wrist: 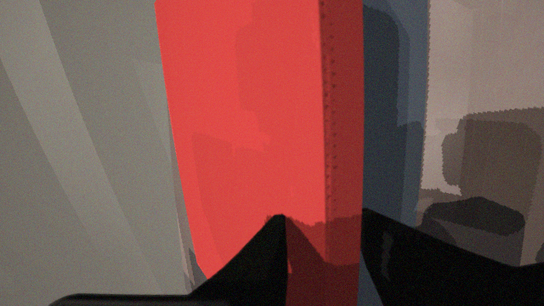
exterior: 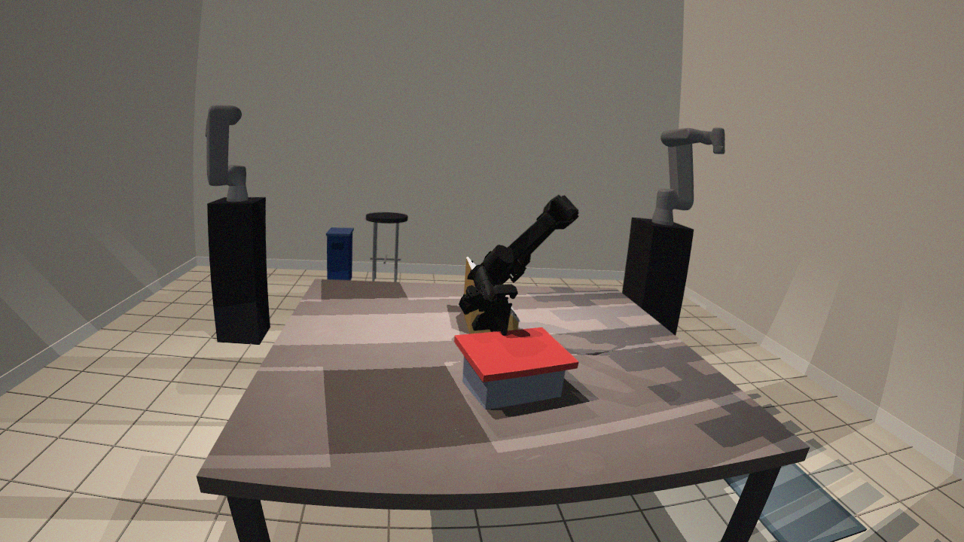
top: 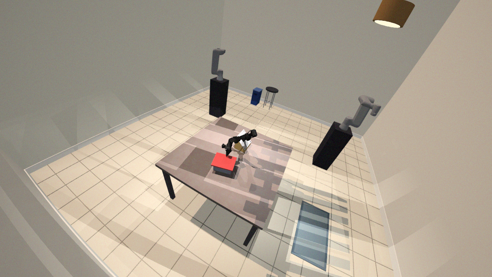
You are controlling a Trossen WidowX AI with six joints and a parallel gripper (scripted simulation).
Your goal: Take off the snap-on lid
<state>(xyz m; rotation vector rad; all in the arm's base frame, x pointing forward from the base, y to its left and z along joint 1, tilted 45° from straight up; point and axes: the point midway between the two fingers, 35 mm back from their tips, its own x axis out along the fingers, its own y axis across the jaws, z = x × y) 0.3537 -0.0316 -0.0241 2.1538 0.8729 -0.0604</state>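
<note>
Right now my gripper tip is 80 mm short of the snap-on lid and 20 mm to the right of it. Also, from my gripper tip: storage box: 80 mm ahead, 60 mm below, 20 mm to the left.
</note>
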